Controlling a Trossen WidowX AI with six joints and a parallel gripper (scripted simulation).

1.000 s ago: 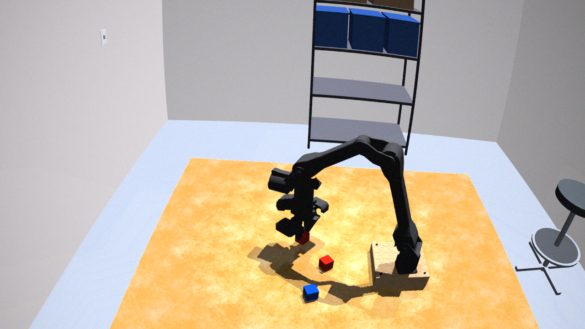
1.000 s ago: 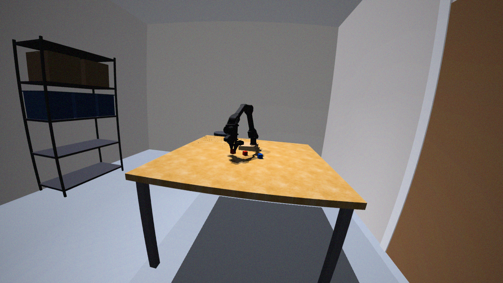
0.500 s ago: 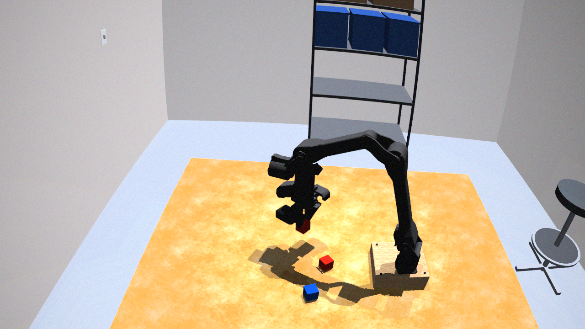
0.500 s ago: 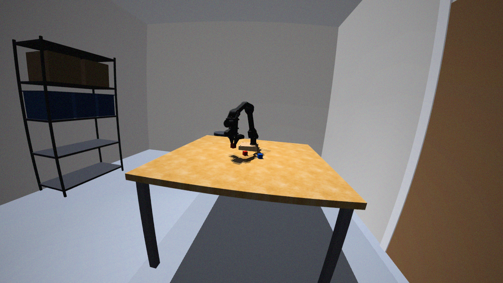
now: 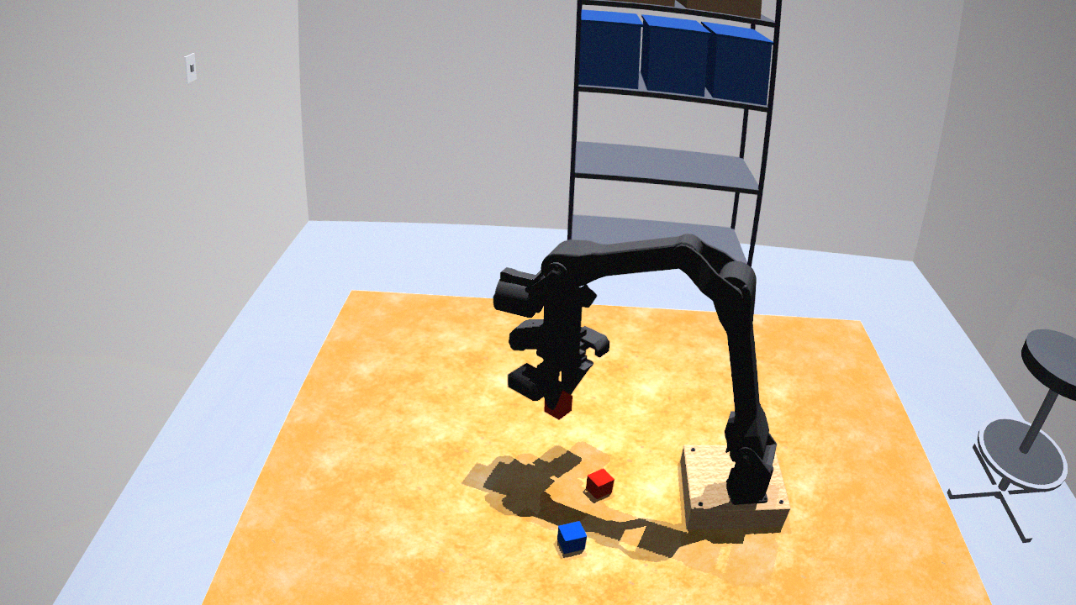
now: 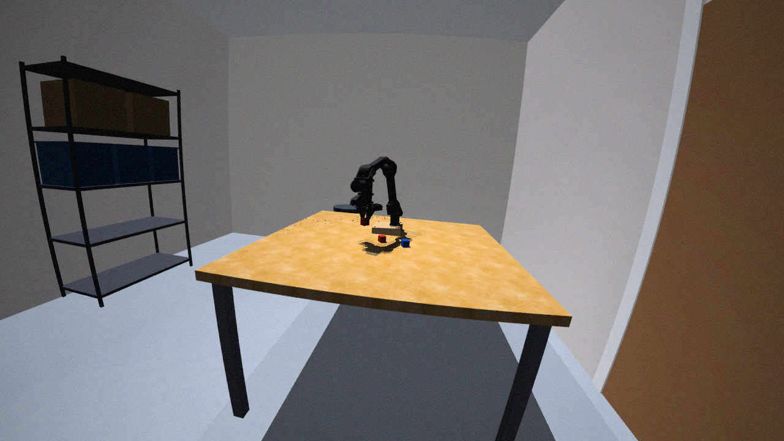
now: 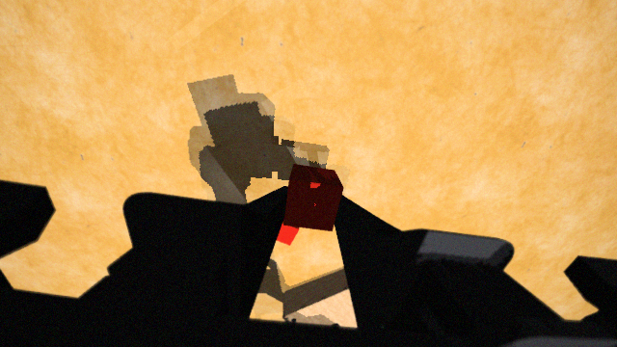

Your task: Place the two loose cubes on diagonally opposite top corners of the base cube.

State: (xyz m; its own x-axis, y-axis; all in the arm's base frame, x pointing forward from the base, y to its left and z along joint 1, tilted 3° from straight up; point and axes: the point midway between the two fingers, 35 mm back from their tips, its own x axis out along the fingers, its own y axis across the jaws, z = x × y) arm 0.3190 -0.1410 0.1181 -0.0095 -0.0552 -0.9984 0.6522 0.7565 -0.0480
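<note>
My gripper tip is now 20 mm past the blue cube, 210 mm to the right of it and 100 mm above it.
</note>
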